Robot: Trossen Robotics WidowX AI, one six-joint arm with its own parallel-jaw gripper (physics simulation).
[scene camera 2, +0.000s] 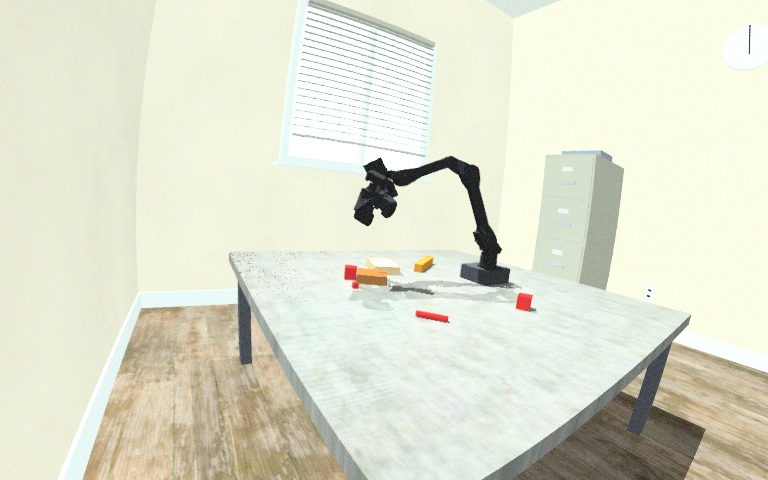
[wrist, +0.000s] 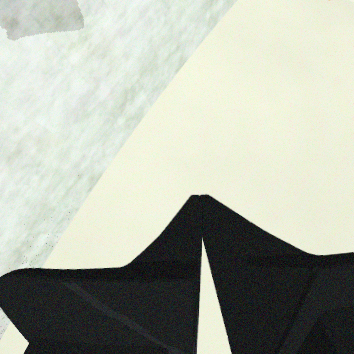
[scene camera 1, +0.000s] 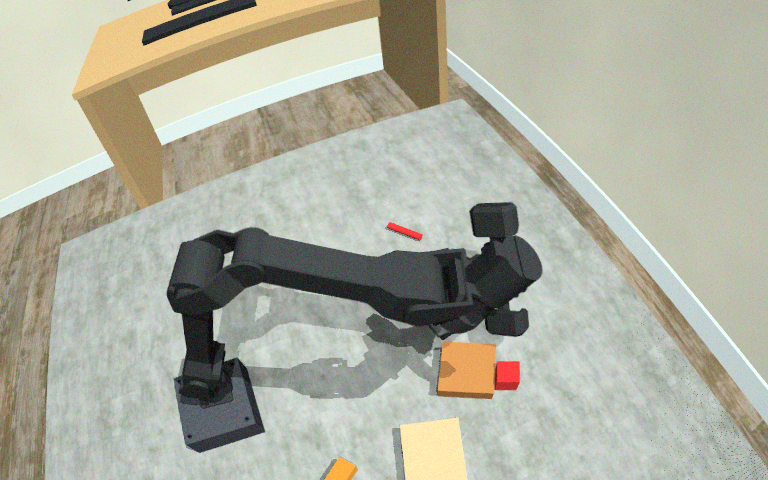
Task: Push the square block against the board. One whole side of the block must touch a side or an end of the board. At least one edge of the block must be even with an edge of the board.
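Frame: origin at the arm's base, x ahead, y left, z up, level; centimetres.
Seen in the pictures: gripper, fingertip midpoint: [scene camera 2: 355, 209] [wrist: 198, 202]; arm's base at its link origin: [scene camera 2: 487, 267] [scene camera 1: 214, 389].
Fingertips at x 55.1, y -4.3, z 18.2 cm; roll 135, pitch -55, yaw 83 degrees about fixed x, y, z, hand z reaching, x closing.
Pixels of each thing's top centre, then the offset from my fingertips to it.
- orange square block at its top centre: [scene camera 1: 467, 367] [scene camera 2: 372, 272] dx -10.6, dy -5.8, dz -20.8 cm
- cream board at its top centre: [scene camera 1: 434, 465] [scene camera 2: 382, 262] dx -22.6, dy -20.4, dz -20.8 cm
- tiny red cube at its top centre: [scene camera 2: 355, 282] dx -1.7, dy +1.0, dz -22.2 cm
- red rod at its top centre: [scene camera 1: 404, 229] [scene camera 2: 432, 313] dx -9.3, dy +29.9, dz -22.4 cm
- orange bar at its top centre: [scene camera 2: 424, 260] dx -44.0, dy -22.0, dz -20.7 cm
The orange square block [scene camera 1: 467, 370] [scene camera 2: 371, 277] lies flat on the table. The cream board [scene camera 1: 433, 451] [scene camera 2: 382, 263] lies flat too, with a strip of table between it and the block in scene camera 1, where its lower end is cut off. My gripper [wrist: 198, 202] is shut and empty, its fingertips together in the wrist view. It is high above the table, near the block but touching neither it nor the board. In scene camera 1 its fingertips are hard to make out. Neither the block nor the board shows in the wrist view.
A red cube [scene camera 1: 508, 375] [scene camera 2: 350, 272] stands at the orange block's right side. A tiny red cube [scene camera 2: 355, 285] lies nearby. A red rod [scene camera 1: 404, 230] [scene camera 2: 432, 316], an orange bar [scene camera 1: 342, 469] [scene camera 2: 423, 263] and another red cube [scene camera 2: 523, 301] lie apart.
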